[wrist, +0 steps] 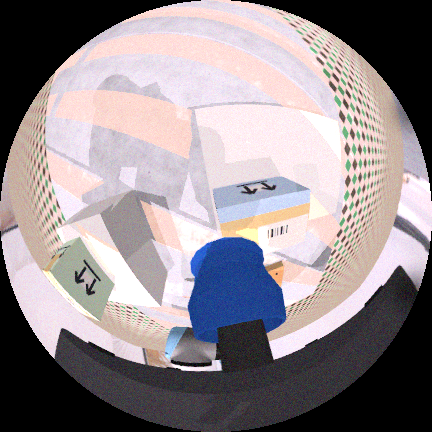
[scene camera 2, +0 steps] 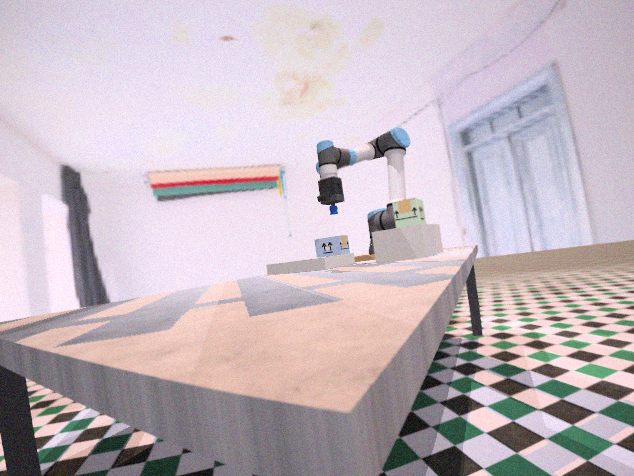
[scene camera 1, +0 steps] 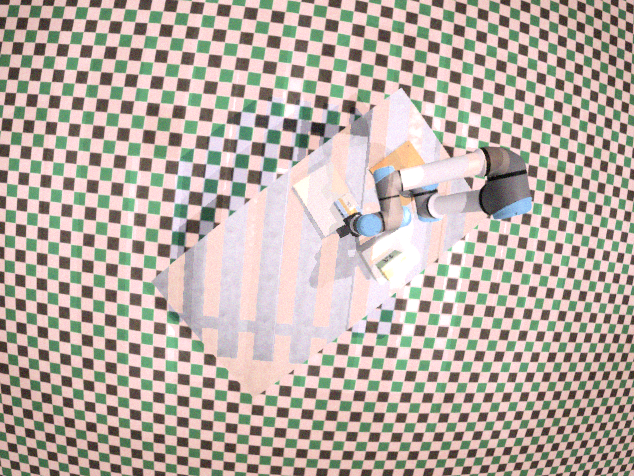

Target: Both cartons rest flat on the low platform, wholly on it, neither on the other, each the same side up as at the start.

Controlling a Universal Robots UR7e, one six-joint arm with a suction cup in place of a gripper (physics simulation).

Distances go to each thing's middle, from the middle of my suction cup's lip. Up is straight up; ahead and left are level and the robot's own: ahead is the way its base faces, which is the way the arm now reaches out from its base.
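There's the low white platform (scene camera 1: 318, 191), and it's 210 mm below my suction cup, 160 mm to the right of it and 10 mm ahead of it.
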